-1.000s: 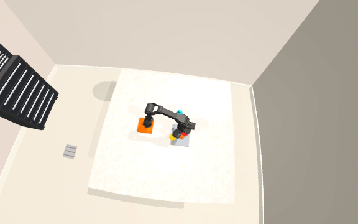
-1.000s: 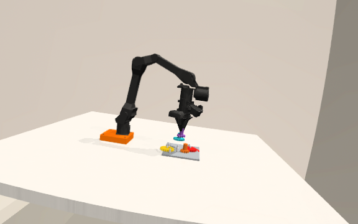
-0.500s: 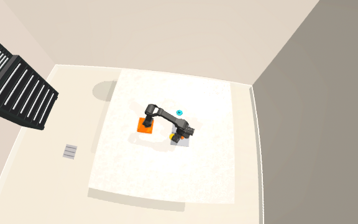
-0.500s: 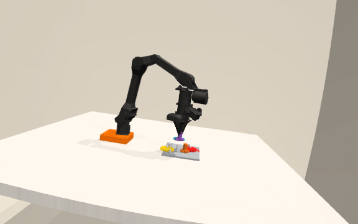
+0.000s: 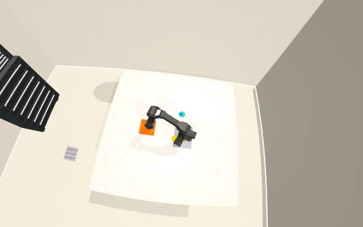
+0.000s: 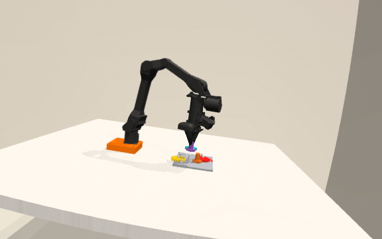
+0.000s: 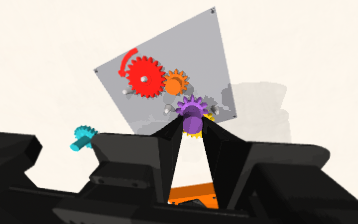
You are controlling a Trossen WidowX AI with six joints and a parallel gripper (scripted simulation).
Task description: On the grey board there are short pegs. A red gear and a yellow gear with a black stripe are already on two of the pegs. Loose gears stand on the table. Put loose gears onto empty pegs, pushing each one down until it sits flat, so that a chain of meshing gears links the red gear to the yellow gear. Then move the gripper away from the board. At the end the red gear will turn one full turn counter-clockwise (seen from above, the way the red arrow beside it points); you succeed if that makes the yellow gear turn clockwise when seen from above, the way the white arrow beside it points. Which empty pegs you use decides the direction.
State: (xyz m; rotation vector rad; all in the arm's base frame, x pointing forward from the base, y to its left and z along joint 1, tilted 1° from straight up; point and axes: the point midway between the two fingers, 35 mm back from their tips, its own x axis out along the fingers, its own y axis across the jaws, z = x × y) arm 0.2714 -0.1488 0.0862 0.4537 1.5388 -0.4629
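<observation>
My gripper tip is now 10 mm above the purple gear. The rest, counted from my gripper tip: yellow gear 70 mm below, 50 mm behind, 20 mm to the left; then orange gear 60 mm below, 40 mm ahead, 10 mm to the left; then red gear 70 mm below, 70 mm ahead, 40 mm to the left.
</observation>
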